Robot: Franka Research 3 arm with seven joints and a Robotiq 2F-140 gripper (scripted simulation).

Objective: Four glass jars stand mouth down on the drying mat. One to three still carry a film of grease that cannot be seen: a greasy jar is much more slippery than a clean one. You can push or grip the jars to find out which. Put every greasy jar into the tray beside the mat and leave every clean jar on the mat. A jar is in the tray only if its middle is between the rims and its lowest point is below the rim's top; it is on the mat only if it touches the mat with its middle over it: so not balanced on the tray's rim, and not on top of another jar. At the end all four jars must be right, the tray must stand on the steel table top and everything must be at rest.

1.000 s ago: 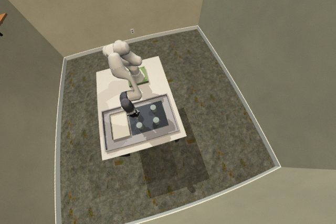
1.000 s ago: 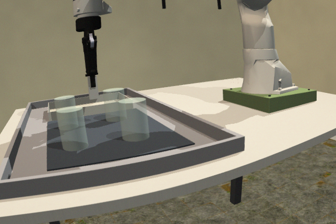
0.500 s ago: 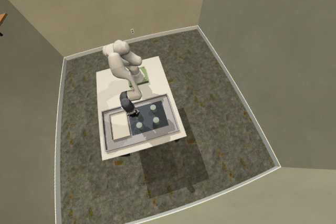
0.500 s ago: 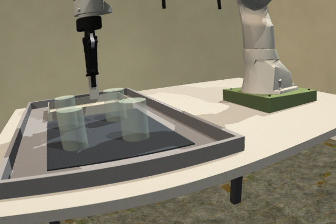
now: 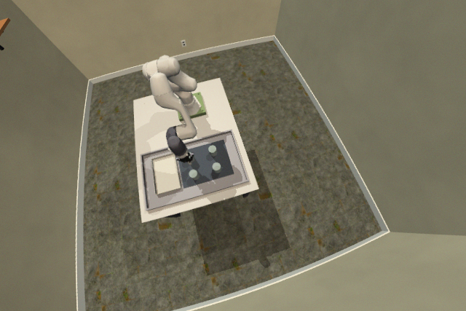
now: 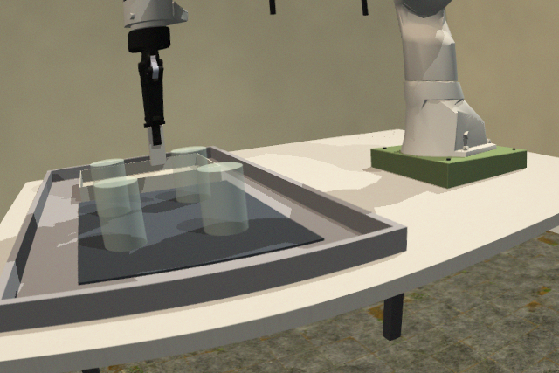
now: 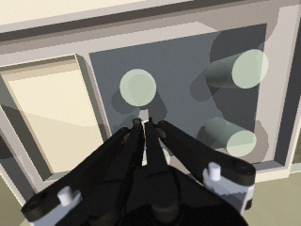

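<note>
The dark mat lies 1 cm ahead of my hand, 10 cm to the left of it and 10 cm below it. The rest, counted from my hand: cream tray: 1 cm behind, 22 cm to the right, 10 cm below.
</note>
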